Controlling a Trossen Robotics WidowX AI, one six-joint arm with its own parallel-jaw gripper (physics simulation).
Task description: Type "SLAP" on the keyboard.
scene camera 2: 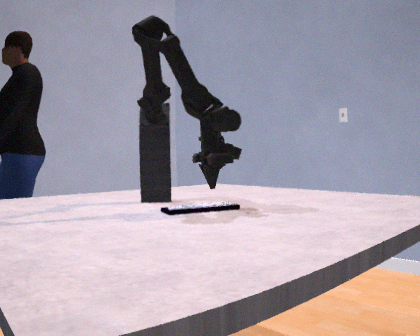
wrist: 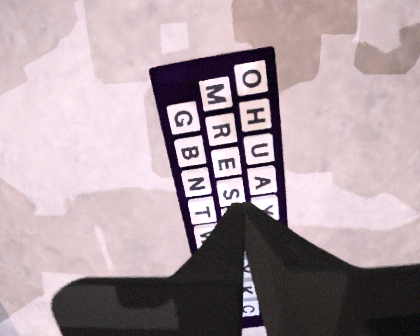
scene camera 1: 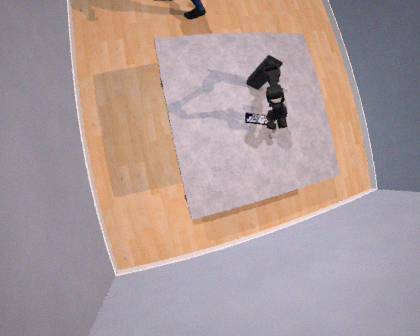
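Seen in the pictures: gripper, fingertip midpoint: [scene camera 2: 212, 189] [wrist: 240, 211] [scene camera 1: 267, 118]; arm's base, link origin: [scene camera 2: 153, 114] [scene camera 1: 271, 65].
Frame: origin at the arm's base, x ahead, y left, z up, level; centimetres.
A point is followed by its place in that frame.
The keyboard [scene camera 1: 256, 118] {x 24.8, y -10.9, z -28.4 cm} [scene camera 2: 201, 208] {x 28.6, y -11.8, z -28.4 cm} [wrist: 171, 81] {x 28.8, y 0.7, z -28.3 cm} is a dark flat slab with white letter keys in three rows, lying on the table. In the wrist view the S key [wrist: 230, 192] {x 27.4, y -6.6, z -27.8 cm}, the A key [wrist: 261, 182] {x 29.3, y -7.3, z -27.8 cm} and the T key [wrist: 202, 211] {x 25.2, y -6.6, z -27.8 cm} show, with the Y key partly covered. The L and P keys are hidden behind the fingers. My gripper [scene camera 2: 212, 188] {x 28.2, y -5.9, z -23.6 cm} [wrist: 240, 211] {x 28.2, y -5.9, z -23.6 cm} is shut and empty. It points down and hangs a little above the keyboard. In the wrist view its fingertips overlap the lower edge of the S key.
The grey table [scene camera 1: 220, 175] {x 48.7, y -53.5, z -29.5 cm} [scene camera 2: 125, 270] {x 52.8, y -61.3, z -29.6 cm} stands on a wooden floor [scene camera 1: 145, 240]. The arm's dark base post [scene camera 2: 155, 165] {x 2.0, y -1.4, z -17.2 cm} stands on the table behind the keyboard. A person [scene camera 2: 22, 115] stands beyond the table at the left. Arm shadows fall across the table top.
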